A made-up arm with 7 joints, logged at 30 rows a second.
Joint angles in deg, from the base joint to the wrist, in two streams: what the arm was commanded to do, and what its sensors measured. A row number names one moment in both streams.
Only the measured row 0 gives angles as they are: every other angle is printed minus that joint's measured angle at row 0.
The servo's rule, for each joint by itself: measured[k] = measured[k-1] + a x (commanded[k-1-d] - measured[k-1]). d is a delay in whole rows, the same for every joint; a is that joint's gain. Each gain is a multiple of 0.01, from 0.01 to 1. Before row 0 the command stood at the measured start. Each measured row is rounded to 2 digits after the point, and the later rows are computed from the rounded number. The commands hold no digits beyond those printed.
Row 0, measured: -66.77, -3.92, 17.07, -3.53, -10.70, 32.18, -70.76
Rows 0 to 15, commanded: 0.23, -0.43, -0.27, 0.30, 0.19, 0.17, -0.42; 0.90, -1.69, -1.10, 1.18, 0.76, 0.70, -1.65; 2.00, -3.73, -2.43, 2.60, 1.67, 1.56, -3.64; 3.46, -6.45, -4.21, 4.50, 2.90, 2.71, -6.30; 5.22, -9.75, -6.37, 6.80, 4.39, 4.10, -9.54; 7.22, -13.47, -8.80, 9.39, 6.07, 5.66, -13.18; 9.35, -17.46, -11.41, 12.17, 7.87, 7.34, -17.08; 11.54, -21.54, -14.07, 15.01, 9.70, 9.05, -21.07; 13.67, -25.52, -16.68, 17.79, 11.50, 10.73, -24.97; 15.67, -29.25, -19.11, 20.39, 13.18, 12.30, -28.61; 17.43, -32.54, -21.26, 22.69, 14.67, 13.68, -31.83; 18.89, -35.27, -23.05, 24.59, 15.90, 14.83, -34.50; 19.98, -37.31, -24.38, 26.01, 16.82, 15.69, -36.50; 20.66, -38.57, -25.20, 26.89, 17.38, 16.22, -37.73; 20.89, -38.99, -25.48, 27.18, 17.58, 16.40, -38.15; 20.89, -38.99, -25.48, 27.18, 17.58, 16.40, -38.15
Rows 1 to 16, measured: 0.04, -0.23, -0.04, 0.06, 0.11, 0.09, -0.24; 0.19, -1.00, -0.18, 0.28, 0.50, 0.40, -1.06; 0.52, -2.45, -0.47, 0.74, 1.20, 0.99, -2.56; 1.05, -4.57, -0.96, 1.49, 2.22, 1.87, -4.73; 1.80, -7.32, -1.66, 2.55, 3.52, 3.01, -7.52; 2.78, -10.58, -2.59, 3.92, 5.05, 4.36, -10.80; 3.96, -14.23, -3.74, 5.57, 6.74, 5.88, -14.44; 5.32, -18.10, -5.08, 7.46, 8.52, 7.50, -18.29; 6.82, -22.03, -6.59, 9.53, 10.31, 9.15, -22.16; 8.41, -25.86, -8.22, 11.70, 12.03, 10.76, -25.90; 10.03, -29.40, -9.92, 13.90, 13.61, 12.25, -29.34; 11.62, -32.51, -11.63, 16.04, 14.98, 13.57, -32.33; 13.12, -35.05, -13.29, 18.03, 16.08, 14.65, -34.75; 14.48, -36.92, -14.84, 19.80, 16.86, 15.45, -36.48; 15.63, -38.02, -16.22, 21.28, 17.29, 15.93, -37.45; 16.58, -38.53, -17.42, 22.46, 17.46, 16.17, -37.86
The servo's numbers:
d 0
a 0.18 0.53 0.13 0.20 0.60 0.51 0.58

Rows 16 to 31, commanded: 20.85, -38.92, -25.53, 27.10, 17.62, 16.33, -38.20; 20.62, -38.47, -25.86, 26.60, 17.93, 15.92, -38.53; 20.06, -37.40, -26.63, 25.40, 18.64, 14.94, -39.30; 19.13, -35.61, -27.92, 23.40, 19.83, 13.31, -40.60; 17.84, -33.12, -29.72, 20.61, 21.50, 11.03, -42.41; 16.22, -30.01, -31.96, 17.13, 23.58, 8.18, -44.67; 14.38, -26.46, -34.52, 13.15, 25.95, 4.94, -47.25; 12.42, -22.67, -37.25, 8.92, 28.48, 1.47, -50.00; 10.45, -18.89, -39.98, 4.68, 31.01, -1.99, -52.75; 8.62, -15.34, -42.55, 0.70, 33.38, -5.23, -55.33; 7.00, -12.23, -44.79, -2.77, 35.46, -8.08, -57.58; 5.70, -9.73, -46.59, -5.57, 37.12, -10.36, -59.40; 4.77, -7.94, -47.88, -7.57, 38.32, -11.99, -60.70; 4.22, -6.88, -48.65, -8.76, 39.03, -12.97, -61.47; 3.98, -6.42, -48.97, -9.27, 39.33, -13.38, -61.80; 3.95, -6.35, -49.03, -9.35, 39.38, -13.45, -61.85
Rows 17 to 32, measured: 17.35, -38.74, -18.47, 23.39, 17.56, 16.25, -38.06; 17.94, -38.60, -19.43, 24.03, 17.78, 16.08, -38.33; 18.32, -37.96, -20.37, 24.30, 18.30, 15.50, -38.89; 18.47, -36.71, -21.35, 24.12, 19.22, 14.38, -39.88; 18.36, -34.81, -22.44, 23.42, 20.59, 12.67, -41.35; 17.97, -32.27, -23.68, 22.16, 22.38, 10.38, -43.28; 17.32, -29.19, -25.09, 20.36, 24.52, 7.61, -45.58; 16.44, -25.73, -26.67, 18.07, 26.90, 4.48, -48.14; 15.36, -22.10, -28.40, 15.39, 29.37, 1.18, -50.81; 14.15, -18.52, -30.24, 12.45, 31.78, -2.09, -53.43; 12.86, -15.19, -32.13, 9.41, 33.99, -5.14, -55.84; 11.57, -12.30, -34.01, 6.41, 35.87, -7.80, -57.90; 10.35, -9.99, -35.81, 3.61, 37.34, -9.94, -59.52; 9.25, -8.34, -37.48, 1.14, 38.35, -11.49, -60.65; 8.30, -7.32, -38.97, -0.94, 38.94, -12.45, -61.32; 7.52, -6.81, -40.28, -2.62, 39.20, -12.96, -61.63
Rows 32 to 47, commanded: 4.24, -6.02, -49.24, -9.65, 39.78, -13.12, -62.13; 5.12, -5.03, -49.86, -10.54, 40.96, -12.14, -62.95; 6.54, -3.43, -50.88, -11.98, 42.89, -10.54, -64.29; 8.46, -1.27, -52.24, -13.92, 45.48, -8.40, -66.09; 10.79, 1.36, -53.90, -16.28, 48.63, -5.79, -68.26; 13.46, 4.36, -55.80, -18.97, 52.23, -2.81, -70.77; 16.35, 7.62, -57.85, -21.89, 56.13, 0.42, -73.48; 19.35, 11.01, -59.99, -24.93, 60.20, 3.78, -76.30; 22.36, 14.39, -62.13, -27.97, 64.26, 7.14, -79.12; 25.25, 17.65, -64.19, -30.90, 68.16, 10.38, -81.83; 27.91, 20.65, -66.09, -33.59, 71.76, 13.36, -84.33; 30.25, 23.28, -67.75, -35.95, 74.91, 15.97, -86.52; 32.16, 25.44, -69.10, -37.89, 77.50, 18.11, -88.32; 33.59, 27.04, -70.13, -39.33, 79.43, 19.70, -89.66; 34.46, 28.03, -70.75, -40.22, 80.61, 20.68, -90.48; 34.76, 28.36, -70.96, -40.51, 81.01, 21.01, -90.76
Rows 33 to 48, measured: 6.93, -6.39, -41.44, -4.03, 39.55, -13.04, -61.92; 6.60, -5.67, -42.53, -5.33, 40.40, -12.58, -62.52; 6.59, -4.48, -43.62, -6.66, 41.89, -11.54, -63.55; 6.93, -2.78, -44.74, -8.11, 44.04, -9.94, -65.02; 7.62, -0.59, -45.93, -9.74, 46.79, -7.82, -66.90; 8.67, 2.03, -47.21, -11.59, 50.05, -5.26, -69.14; 10.05, 4.99, -48.59, -13.65, 53.70, -2.36, -71.66; 11.72, 8.18, -50.07, -15.91, 57.60, 0.77, -74.35; 13.64, 11.47, -51.64, -18.32, 61.60, 4.02, -77.12; 15.73, 14.75, -53.27, -20.84, 65.54, 7.26, -79.85; 17.92, 17.88, -54.94, -23.39, 69.27, 10.37, -82.45; 20.14, 20.74, -56.61, -25.90, 72.65, 13.23, -84.81; 22.30, 23.23, -58.23, -28.30, 75.56, 15.72, -86.85; 24.33, 25.25, -59.78, -30.51, 77.88, 17.75, -88.48; 26.15, 26.72, -61.21, -32.45, 79.52, 19.24, -89.64; 27.70, 27.59, -62.48, -34.06, 80.41, 20.14, -90.29
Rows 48 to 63, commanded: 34.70, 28.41, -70.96, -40.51, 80.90, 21.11, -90.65; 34.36, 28.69, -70.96, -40.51, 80.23, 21.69, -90.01; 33.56, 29.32, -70.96, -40.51, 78.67, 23.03, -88.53; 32.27, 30.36, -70.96, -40.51, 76.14, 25.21, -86.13; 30.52, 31.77, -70.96, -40.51, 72.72, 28.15, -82.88; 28.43, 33.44, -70.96, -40.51, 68.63, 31.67, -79.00; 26.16, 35.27, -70.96, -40.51, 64.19, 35.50, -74.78; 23.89, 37.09, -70.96, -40.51, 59.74, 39.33, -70.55; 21.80, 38.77, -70.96, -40.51, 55.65, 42.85, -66.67; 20.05, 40.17, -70.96, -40.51, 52.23, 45.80, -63.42; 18.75, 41.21, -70.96, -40.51, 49.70, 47.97, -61.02; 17.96, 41.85, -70.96, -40.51, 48.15, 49.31, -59.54; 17.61, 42.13, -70.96, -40.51, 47.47, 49.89, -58.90; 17.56, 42.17, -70.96, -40.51, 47.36, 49.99, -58.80; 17.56, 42.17, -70.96, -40.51, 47.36, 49.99, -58.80; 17.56, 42.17, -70.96, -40.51, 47.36, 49.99, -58.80
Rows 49 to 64, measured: 28.96, 28.02, -63.58, -35.35, 80.70, 20.63, -90.50; 29.93, 28.38, -64.54, -36.38, 80.42, 21.17, -90.22; 30.58, 28.88, -65.37, -37.21, 79.37, 22.12, -89.24; 30.88, 29.66, -66.10, -37.87, 77.43, 23.70, -87.44; 30.82, 30.78, -66.73, -38.40, 74.60, 25.97, -84.80; 30.39, 32.19, -67.28, -38.82, 71.02, 28.88, -81.44; 29.63, 33.82, -67.76, -39.16, 66.92, 32.26, -77.58; 28.60, 35.55, -68.18, -39.43, 62.61, 35.87, -73.50; 27.38, 37.26, -68.54, -39.65, 58.43, 39.43, -69.54; 26.06, 38.80, -68.85, -39.82, 54.71, 42.68, -65.99; 24.74, 40.08, -69.12, -39.96, 51.70, 45.38, -63.11; 23.52, 41.02, -69.36, -40.07, 49.57, 47.38, -61.04; 22.46, 41.61, -69.57, -40.16, 48.31, 48.66, -59.80; 21.58, 41.91, -69.75, -40.23, 47.74, 49.34, -59.22; 20.86, 42.05, -69.91, -40.29, 47.51, 49.67, -58.98; 20.27, 42.11, -70.05, -40.33, 47.42, 49.83, -58.88
